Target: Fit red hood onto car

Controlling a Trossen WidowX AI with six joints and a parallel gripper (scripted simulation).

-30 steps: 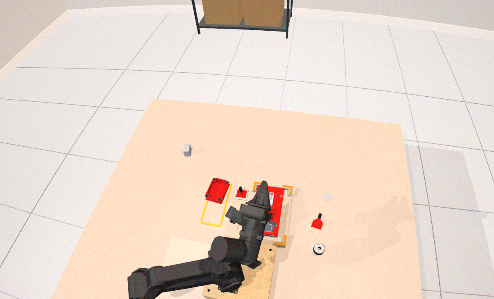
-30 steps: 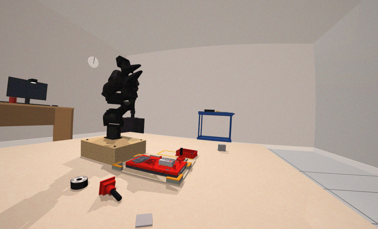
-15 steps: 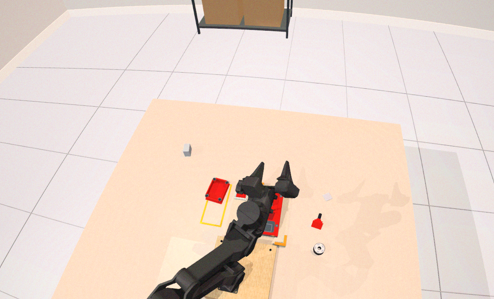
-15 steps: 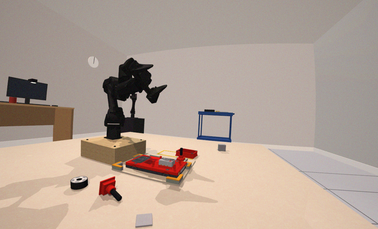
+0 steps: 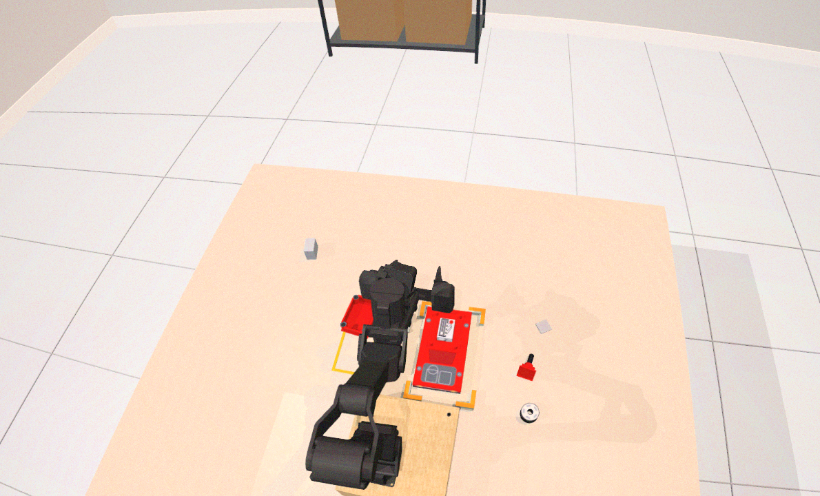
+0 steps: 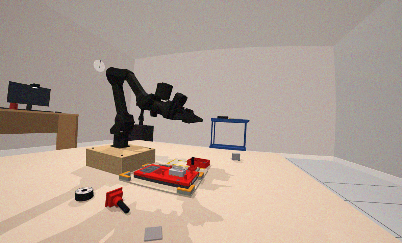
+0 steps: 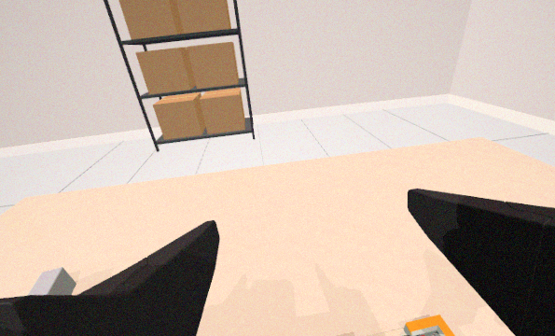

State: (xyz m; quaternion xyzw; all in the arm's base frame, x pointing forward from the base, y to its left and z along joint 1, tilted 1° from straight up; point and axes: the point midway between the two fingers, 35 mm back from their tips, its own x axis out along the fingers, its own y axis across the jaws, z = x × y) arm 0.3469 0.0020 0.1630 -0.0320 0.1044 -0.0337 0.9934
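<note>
Now: the red hood 21 cm below my gripper tip, 15 cm to the left of it and 3 cm behind it. From my gripper tip the other things lie so: orange-cornered jig (21 cm below, 9 cm behind, 5 cm to the right); grey engine block (19 cm below, 6 cm to the right, 4 cm behind); small grey plate (29 cm to the right, 22 cm below, 2 cm ahead).
</note>
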